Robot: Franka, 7 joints.
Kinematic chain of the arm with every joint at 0, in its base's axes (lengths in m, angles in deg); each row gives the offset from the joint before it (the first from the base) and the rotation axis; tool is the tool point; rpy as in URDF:
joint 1: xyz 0 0 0.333 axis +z
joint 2: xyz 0 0 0 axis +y
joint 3: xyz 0 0 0.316 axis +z
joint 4: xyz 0.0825 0 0 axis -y
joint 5: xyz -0.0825 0 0.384 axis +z
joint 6: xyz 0 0 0 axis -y
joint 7: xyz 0.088 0 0 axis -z
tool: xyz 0 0 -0.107 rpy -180 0 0
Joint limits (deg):
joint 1: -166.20..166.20
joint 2: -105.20..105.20
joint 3: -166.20..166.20
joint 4: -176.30..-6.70
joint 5: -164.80..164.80
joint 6: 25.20..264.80
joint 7: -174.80..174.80
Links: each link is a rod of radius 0.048 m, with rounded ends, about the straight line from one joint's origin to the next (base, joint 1, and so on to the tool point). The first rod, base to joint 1, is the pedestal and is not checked.
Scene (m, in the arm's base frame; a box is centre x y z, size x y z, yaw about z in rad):
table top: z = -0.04
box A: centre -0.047 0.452 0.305 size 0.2 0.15 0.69 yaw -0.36
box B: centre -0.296 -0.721 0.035 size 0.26 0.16 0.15 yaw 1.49
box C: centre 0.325 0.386 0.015 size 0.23 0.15 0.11 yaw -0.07
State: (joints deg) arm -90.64 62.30 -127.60 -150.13 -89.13 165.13 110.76
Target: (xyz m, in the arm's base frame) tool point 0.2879 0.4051 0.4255
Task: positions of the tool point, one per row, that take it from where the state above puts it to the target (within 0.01 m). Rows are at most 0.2 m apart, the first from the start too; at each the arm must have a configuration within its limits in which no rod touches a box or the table.
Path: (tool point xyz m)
1: -0.3180 0.2582 0.5900
2: -0.2234 0.3252 0.7075
3: -0.0891 0.3465 0.8163
4: 0.0552 0.3054 0.9094
5: 0.1753 0.3849 0.7711
6: 0.2554 0.4183 0.6020
7: 0.2879 0.4051 0.4255

